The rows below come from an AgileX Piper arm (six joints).
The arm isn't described. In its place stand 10 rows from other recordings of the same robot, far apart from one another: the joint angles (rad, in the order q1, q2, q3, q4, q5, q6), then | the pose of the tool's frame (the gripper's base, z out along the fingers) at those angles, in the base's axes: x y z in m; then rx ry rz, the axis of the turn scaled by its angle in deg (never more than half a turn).
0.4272 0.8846 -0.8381 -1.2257 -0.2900 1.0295 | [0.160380 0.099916 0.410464 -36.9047 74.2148 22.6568]
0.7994 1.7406 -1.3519 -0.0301 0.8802 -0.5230 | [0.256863 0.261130 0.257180 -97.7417 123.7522 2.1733]
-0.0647 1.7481 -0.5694 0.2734 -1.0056 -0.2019 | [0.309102 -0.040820 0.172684 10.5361 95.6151 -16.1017]
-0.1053 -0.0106 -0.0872 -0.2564 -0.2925 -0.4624 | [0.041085 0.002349 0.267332 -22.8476 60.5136 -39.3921]
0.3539 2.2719 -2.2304 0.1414 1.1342 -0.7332 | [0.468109 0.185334 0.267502 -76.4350 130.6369 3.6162]
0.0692 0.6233 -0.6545 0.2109 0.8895 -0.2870 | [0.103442 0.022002 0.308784 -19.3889 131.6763 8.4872]
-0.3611 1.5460 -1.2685 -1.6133 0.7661 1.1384 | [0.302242 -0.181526 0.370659 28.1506 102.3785 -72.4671]
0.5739 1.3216 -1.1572 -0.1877 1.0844 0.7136 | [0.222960 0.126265 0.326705 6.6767 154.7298 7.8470]
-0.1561 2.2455 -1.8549 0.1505 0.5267 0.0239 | [0.508806 -0.073133 0.198804 19.2035 135.8604 5.1279]
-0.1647 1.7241 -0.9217 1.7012 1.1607 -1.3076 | [0.328762 0.029239 0.232758 -2.2692 113.4163 79.8132]
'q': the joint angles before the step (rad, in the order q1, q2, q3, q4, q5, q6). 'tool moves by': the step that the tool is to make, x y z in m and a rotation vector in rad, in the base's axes. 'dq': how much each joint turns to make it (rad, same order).
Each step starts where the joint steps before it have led.
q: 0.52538, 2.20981, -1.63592, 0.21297, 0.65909, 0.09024
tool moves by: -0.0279, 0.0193, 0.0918, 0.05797, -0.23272, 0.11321
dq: 0.07616, -0.19917, 0.00567, -0.06766, -0.03259, -0.01999
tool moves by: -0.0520, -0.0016, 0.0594, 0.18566, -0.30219, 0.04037
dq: 0.07859, -0.25324, 0.23418, -0.01823, -0.33716, -0.00226
